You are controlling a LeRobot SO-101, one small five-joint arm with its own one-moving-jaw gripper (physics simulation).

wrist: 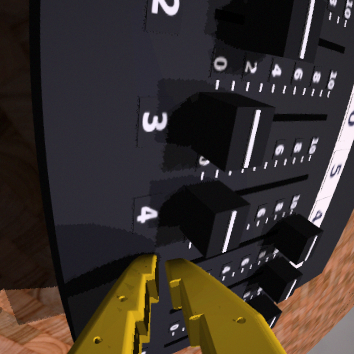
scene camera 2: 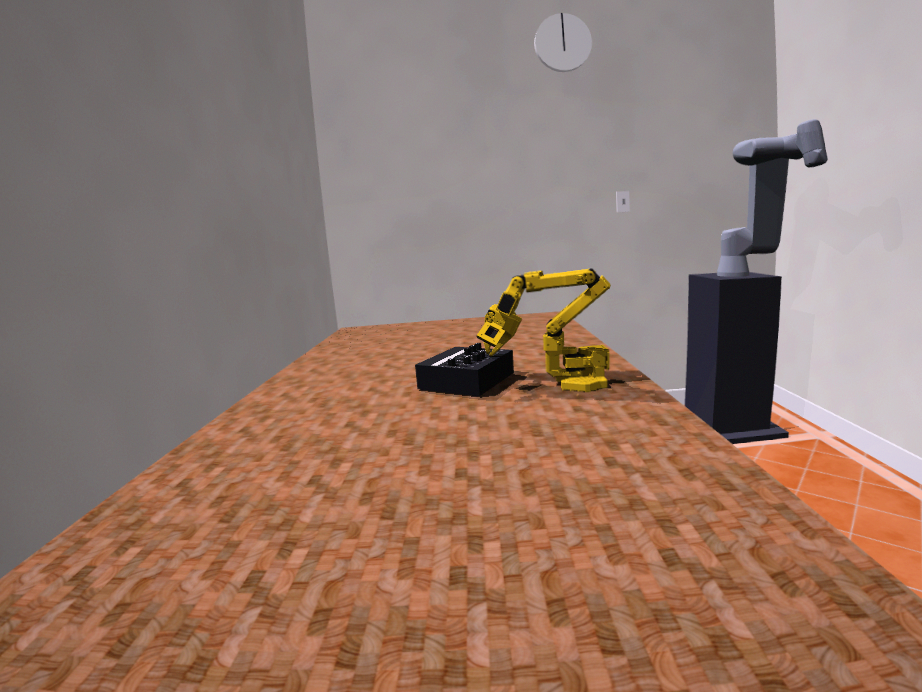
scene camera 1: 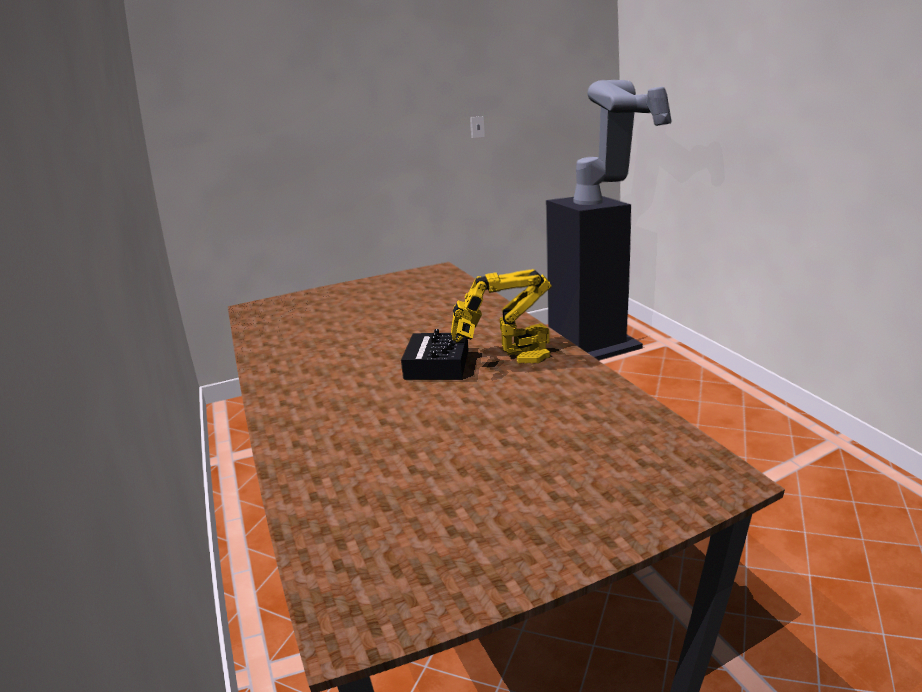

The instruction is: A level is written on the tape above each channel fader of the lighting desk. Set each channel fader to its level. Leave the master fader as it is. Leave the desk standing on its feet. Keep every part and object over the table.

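Seen in the pictures: hand at its tool point: [wrist: 156, 271] [scene camera 2: 490, 353] [scene camera 1: 456, 340]; arm's base at its link origin: [scene camera 2: 571, 383] [scene camera 1: 521, 356].
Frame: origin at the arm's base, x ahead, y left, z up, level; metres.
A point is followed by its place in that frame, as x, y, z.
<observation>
The black lighting desk [scene camera 1: 433, 367] @[0.243, 0.009, 0.034] [scene camera 2: 446, 379] @[0.247, 0.006, 0.030] [wrist: 90, 165] @[0.159, -0.022, 0.055] stands level on the table. Its white tape [scene camera 1: 423, 347] @[0.240, -0.065, 0.057] [wrist: 325, 193] @[0.228, -0.090, 0.055] shows 0, 5 and 4 in the wrist view. The fader 2 cap [wrist: 280, 25] @[0.200, -0.011, 0.066] is partly cut off. The fader 3 cap [wrist: 230, 131] @[0.182, -0.024, 0.068] and the fader 4 cap [wrist: 212, 217] @[0.173, -0.040, 0.067] stand in the lower half of their scales. Several further caps, one of them a black cap [wrist: 297, 237] @[0.201, -0.082, 0.064], stand nearer the tape; their labels are hidden. My gripper [scene camera 1: 458, 340] [scene camera 2: 491, 352] [wrist: 162, 259] @[0.157, -0.053, 0.061] is shut and empty, its tips over the desk's low-number side, beside the fader 4 cap.
The wooden table [scene camera 1: 446, 484] @[0.373, 0.407, 0.000] [scene camera 2: 476, 521] @[0.198, 0.446, 0.000] extends around the desk. The yellow arm's base [scene camera 1: 532, 356] @[-0.007, 0.046, 0.017] [scene camera 2: 584, 383] @[-0.013, 0.053, 0.017] stands right of the desk, near the table edge. A grey arm [scene camera 1: 616, 141] [scene camera 2: 767, 201] stands on a dark pedestal [scene camera 1: 588, 275] [scene camera 2: 733, 357] beyond the table.
</observation>
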